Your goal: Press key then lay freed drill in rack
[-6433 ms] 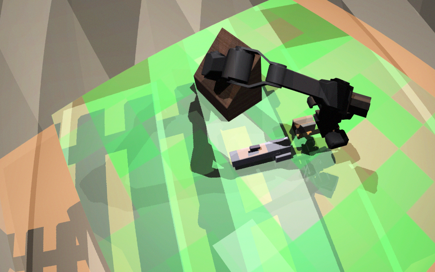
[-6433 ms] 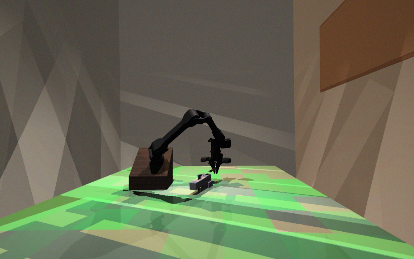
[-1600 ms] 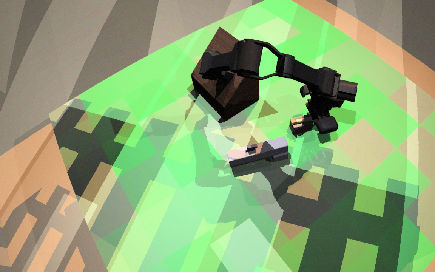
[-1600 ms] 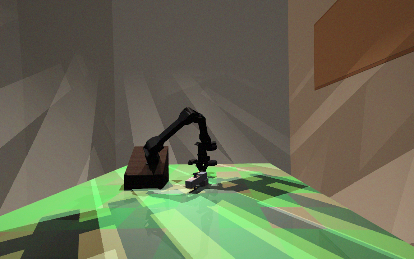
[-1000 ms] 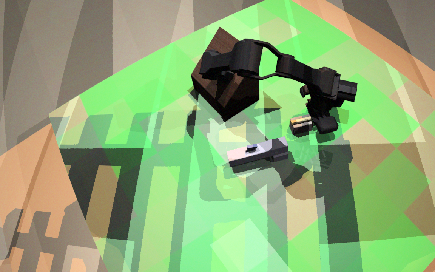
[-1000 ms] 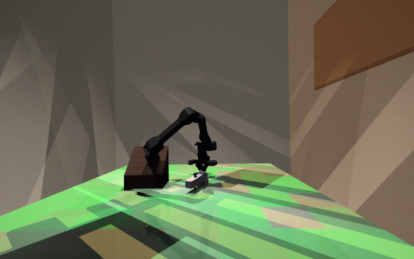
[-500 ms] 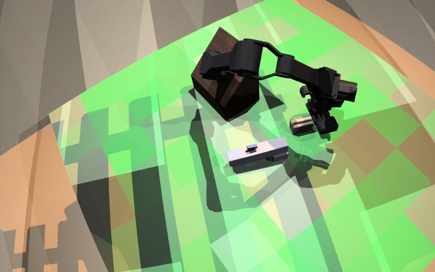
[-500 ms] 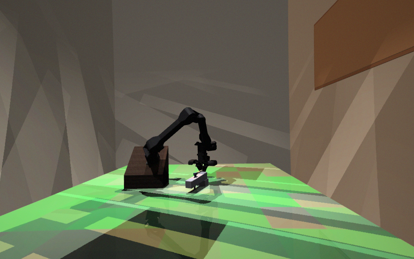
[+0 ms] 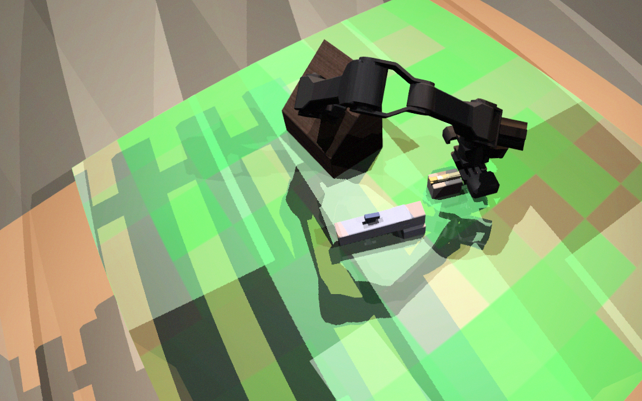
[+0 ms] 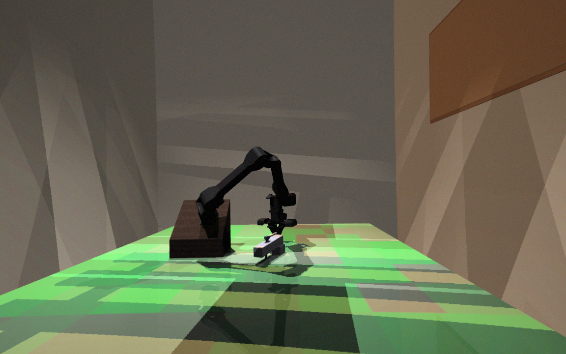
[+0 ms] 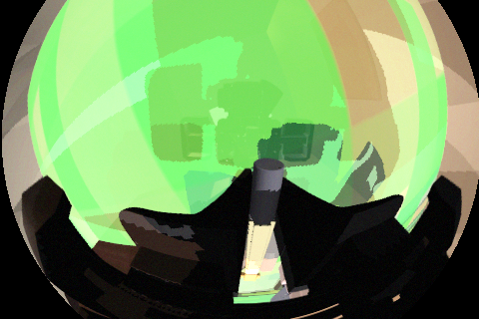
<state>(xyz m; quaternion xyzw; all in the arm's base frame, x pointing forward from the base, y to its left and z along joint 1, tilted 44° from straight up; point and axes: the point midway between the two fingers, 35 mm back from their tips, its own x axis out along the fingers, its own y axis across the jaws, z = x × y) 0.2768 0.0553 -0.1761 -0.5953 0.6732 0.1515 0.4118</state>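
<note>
The drill is 20 mm behind my gripper tip, 40 mm to the right of it and 30 mm above it. Round my gripper tip: dark key (20 mm behind, 250 mm to the right, 40 mm above); grey block (10 mm behind, 230 mm to the right, 30 mm above); rack (20 mm behind, 50 mm to the right, 10 mm above).
</note>
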